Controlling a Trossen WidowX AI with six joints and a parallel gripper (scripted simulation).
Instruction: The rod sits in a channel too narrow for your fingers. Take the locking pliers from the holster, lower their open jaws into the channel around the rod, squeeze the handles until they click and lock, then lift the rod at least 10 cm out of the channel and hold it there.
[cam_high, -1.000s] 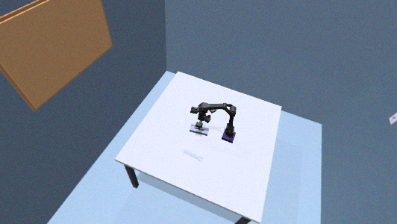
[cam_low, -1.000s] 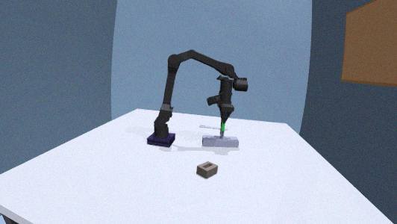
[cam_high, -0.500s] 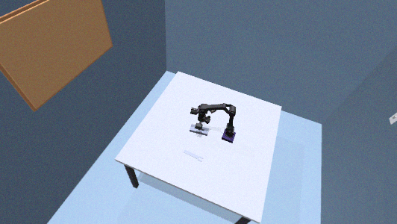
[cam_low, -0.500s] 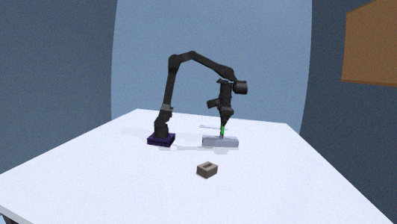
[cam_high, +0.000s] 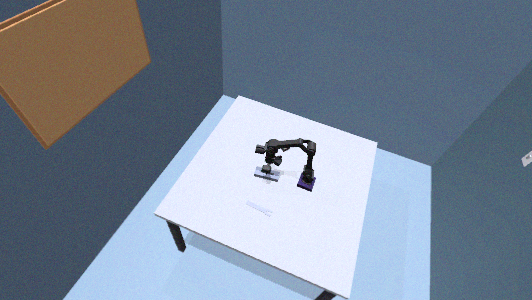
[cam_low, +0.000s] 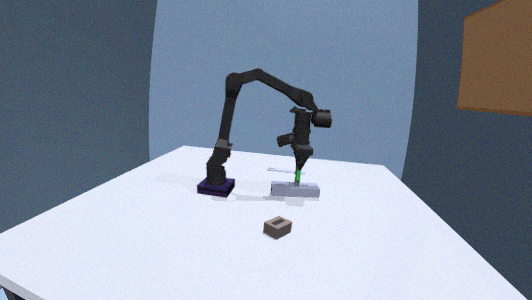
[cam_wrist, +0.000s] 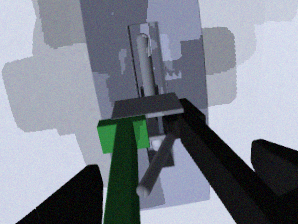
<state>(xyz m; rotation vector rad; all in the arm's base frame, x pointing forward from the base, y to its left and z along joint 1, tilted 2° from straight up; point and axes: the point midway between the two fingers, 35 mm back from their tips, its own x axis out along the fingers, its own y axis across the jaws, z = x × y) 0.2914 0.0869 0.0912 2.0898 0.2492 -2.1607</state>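
My gripper tip is now 1 cm to the left of the thin grey lever. Also, from my gripper tip: grey channel block 8 cm below; pale rod 9 cm below; black handle 2 cm to the left.
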